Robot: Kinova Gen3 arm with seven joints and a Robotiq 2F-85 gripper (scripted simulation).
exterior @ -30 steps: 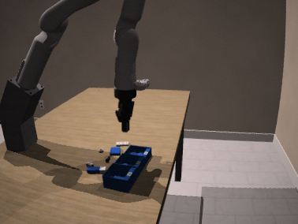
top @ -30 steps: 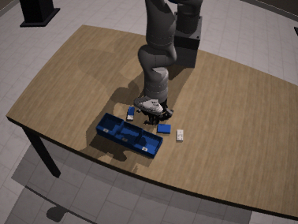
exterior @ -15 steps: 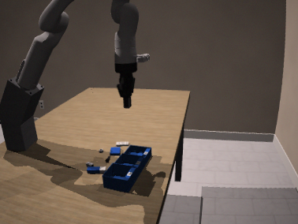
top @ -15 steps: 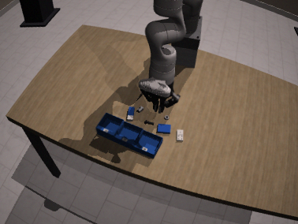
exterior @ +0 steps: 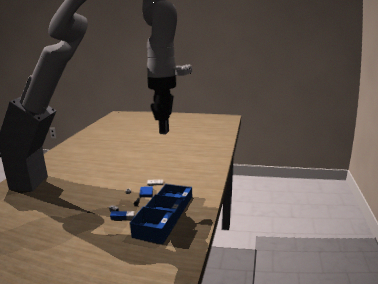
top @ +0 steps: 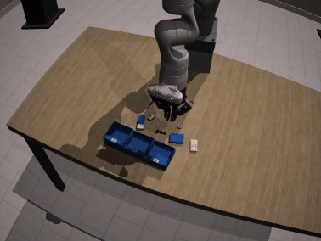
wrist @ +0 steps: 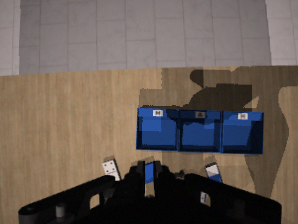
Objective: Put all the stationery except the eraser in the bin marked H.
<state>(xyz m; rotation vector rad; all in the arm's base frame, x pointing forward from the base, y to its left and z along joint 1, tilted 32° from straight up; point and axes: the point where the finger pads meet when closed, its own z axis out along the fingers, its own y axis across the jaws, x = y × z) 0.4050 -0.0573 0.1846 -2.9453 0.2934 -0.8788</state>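
Now: the flat blue pad 210 mm below my hand, 70 mm behind it and 20 mm to the left of it. The rest, counted from my hand: blue three-part bin: 200 mm below, 100 mm to the right; black bolt: 210 mm below, 90 mm behind, 50 mm to the right; white domino: 210 mm below, 90 mm to the left, 50 mm behind.
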